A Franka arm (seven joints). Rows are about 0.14 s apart.
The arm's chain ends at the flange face. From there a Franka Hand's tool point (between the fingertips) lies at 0.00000 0.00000 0.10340 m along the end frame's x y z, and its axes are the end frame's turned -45 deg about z.
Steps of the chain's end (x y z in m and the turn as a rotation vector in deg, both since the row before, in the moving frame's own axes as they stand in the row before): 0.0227 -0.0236 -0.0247 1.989 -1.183 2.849; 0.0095 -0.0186 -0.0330 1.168 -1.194 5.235; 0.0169 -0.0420 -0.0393 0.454 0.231 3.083; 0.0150 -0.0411 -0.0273 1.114 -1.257 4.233; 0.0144 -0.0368 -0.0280 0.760 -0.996 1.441; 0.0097 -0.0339 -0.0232 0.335 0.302 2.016; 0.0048 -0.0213 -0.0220 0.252 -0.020 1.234
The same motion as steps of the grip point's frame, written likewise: 0.0339 -0.0047 -0.0248 2.243 0.570 2.849; 0.0200 -0.0094 -0.0330 1.670 -0.018 5.235; 0.0425 -0.0180 -0.0393 0.158 0.484 3.083; 0.0396 -0.0215 -0.0273 1.677 -0.101 4.233; 0.0359 -0.0181 -0.0280 1.242 -0.167 1.441; 0.0316 -0.0171 -0.0232 0.023 0.450 2.016; 0.0188 -0.0120 -0.0220 0.192 0.164 1.234
